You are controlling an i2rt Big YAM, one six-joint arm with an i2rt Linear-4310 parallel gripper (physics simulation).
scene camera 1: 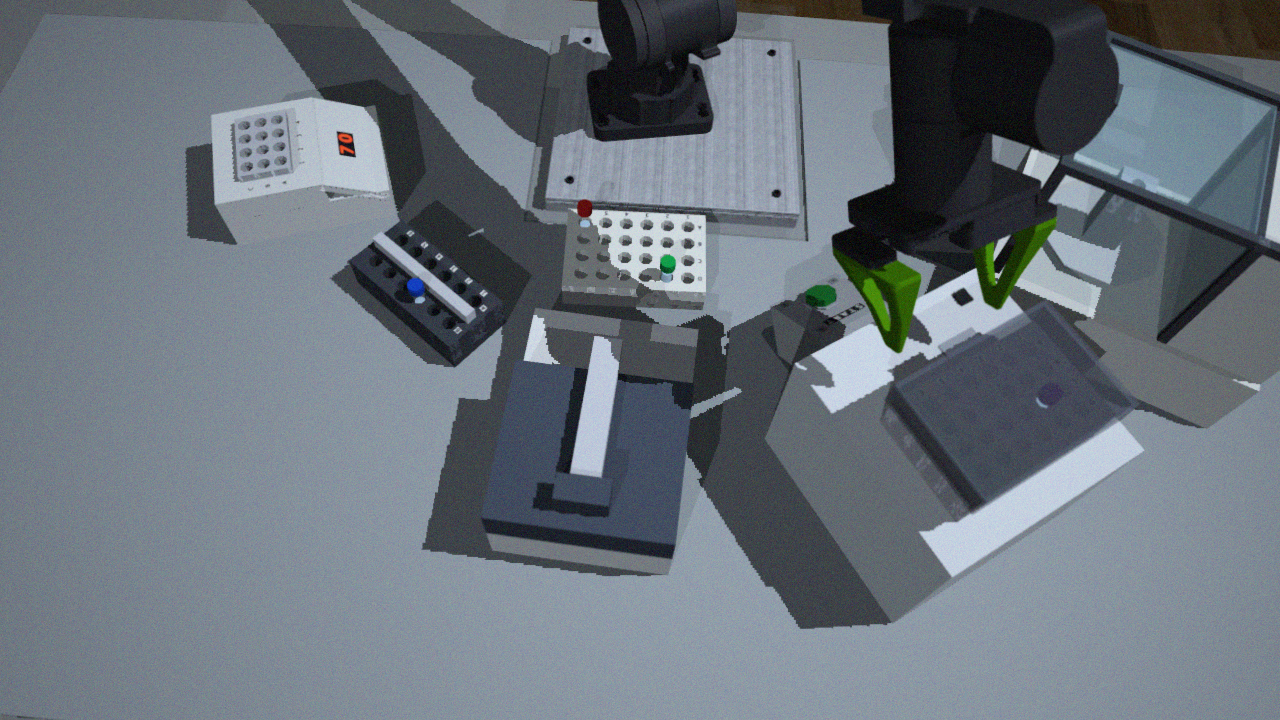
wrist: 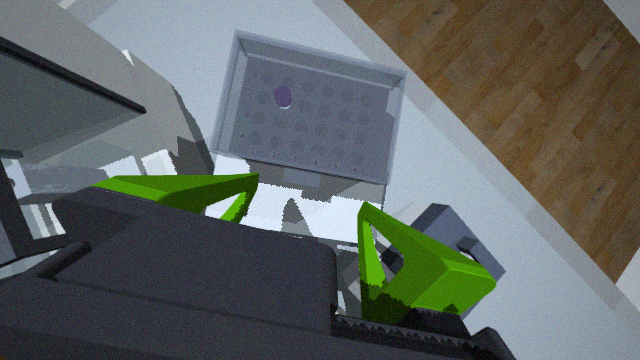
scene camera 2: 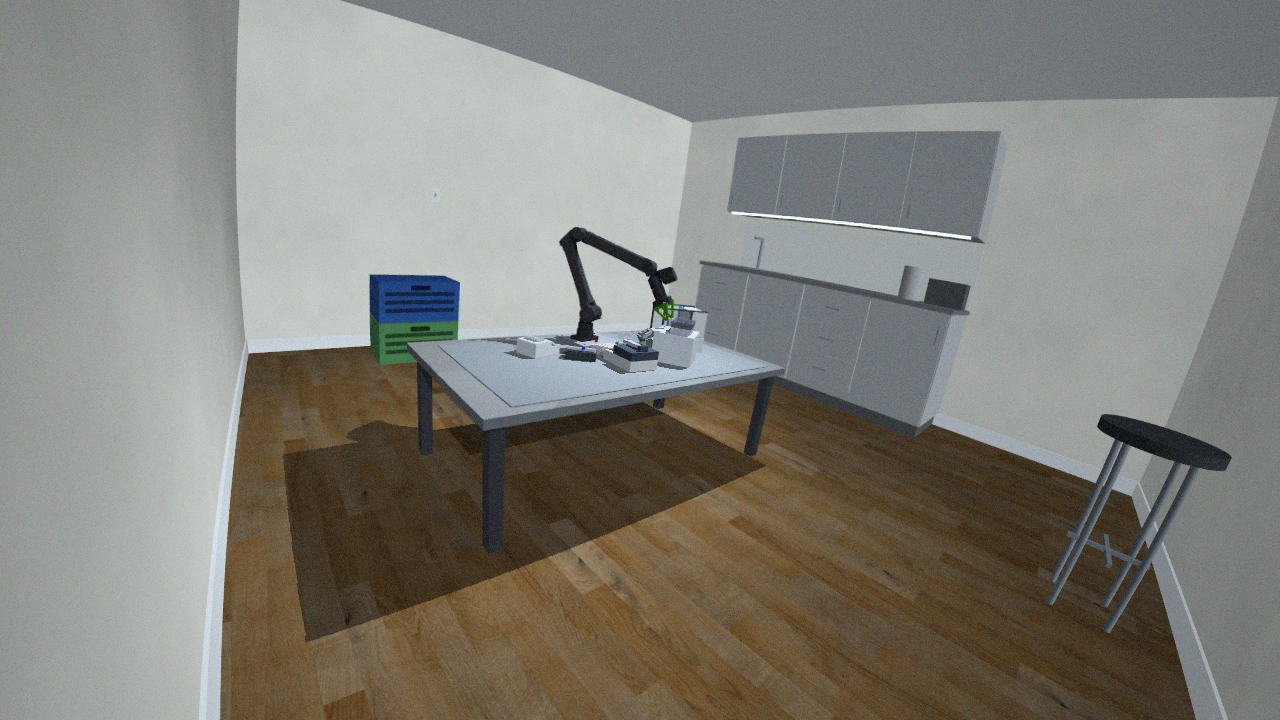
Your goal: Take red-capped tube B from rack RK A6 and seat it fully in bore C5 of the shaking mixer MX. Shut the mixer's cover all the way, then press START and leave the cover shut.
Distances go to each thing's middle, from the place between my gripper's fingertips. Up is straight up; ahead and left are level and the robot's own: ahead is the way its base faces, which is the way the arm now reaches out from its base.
I see my gripper 60 mm short of the mixer's clear cover (scene camera 1: 997, 409), 30 mm to the right of it and 10 mm above it. The rest, counted from my hand: glass enclosure (scene camera 1: 1157, 261): 110 mm behind, 260 mm to the left, 80 mm below; dark device with white lever (scene camera 1: 589, 464): 20 mm behind, 230 mm to the right, 140 mm below; knob box (scene camera 1: 941, 250): 200 mm behind, 140 mm to the left, 140 mm below.
